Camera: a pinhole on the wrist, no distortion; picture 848 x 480 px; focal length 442.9 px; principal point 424.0 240.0 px. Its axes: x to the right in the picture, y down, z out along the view. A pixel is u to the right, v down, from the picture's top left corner.
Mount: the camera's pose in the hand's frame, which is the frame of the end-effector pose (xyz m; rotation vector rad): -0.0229 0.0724 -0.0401 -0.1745 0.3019 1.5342
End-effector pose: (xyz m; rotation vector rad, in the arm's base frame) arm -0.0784 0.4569 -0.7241 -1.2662 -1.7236 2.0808
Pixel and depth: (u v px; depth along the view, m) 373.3 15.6 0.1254
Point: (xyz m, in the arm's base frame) -0.1282 0.3990 -0.8325
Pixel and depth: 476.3 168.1 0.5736
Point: -0.3621 0.0779 -1.0576
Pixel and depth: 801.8 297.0 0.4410
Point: -0.0242 0.0518 -1.2002
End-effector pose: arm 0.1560 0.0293 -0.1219 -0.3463 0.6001 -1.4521
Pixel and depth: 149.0 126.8 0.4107
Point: 0.3553 -0.1443 0.2262
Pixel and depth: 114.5 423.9 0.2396
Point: 0.2859 0.0971 0.1011
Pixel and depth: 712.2 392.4 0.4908
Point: 0.7851 0.1843 -0.1181
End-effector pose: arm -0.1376 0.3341 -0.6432 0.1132 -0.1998 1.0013
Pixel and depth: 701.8 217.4 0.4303
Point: -0.5372 0.5568 -0.3544
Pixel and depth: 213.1 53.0 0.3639
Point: -0.1030 0.4063 -0.2707
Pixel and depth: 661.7 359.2 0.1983
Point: -0.3804 0.3893 -0.5377
